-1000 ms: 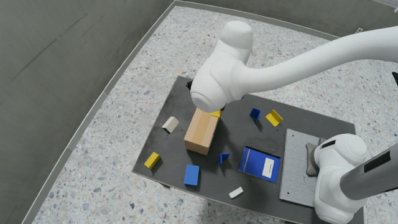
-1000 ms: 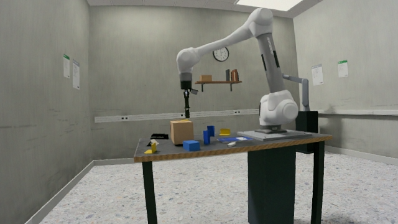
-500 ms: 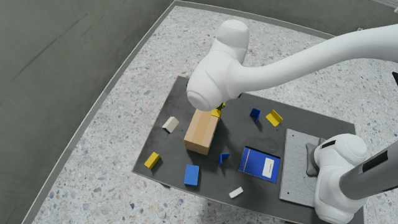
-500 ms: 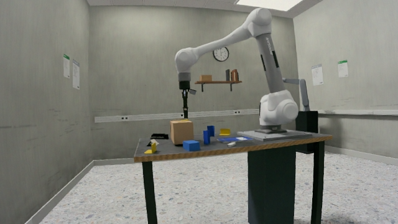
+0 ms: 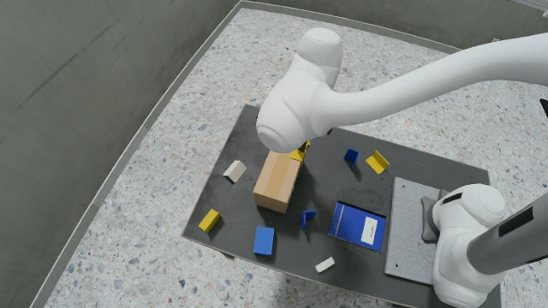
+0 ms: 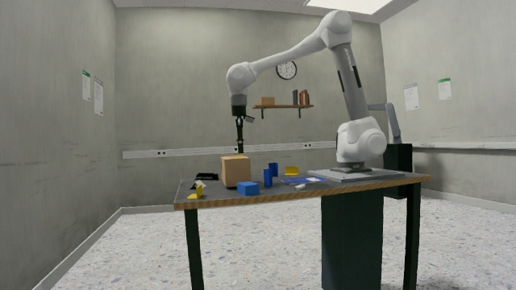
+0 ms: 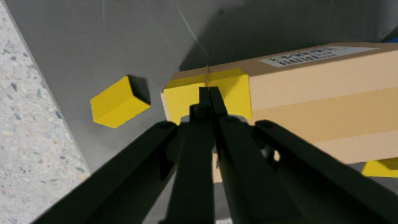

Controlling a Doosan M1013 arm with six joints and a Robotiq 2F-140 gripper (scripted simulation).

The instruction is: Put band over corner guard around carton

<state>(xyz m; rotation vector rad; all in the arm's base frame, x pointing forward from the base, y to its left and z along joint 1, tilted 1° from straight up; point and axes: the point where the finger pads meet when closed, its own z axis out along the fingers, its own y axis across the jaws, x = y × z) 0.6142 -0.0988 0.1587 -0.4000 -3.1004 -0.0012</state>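
The brown carton is 11 cm below my hand, 7 cm to the left of it and 5 cm ahead of it. From my hand the other things lie so: blue block: 32 cm to the left, 16 cm below, 5 cm ahead; then white block: 35 cm to the left, 18 cm below, 17 cm behind.
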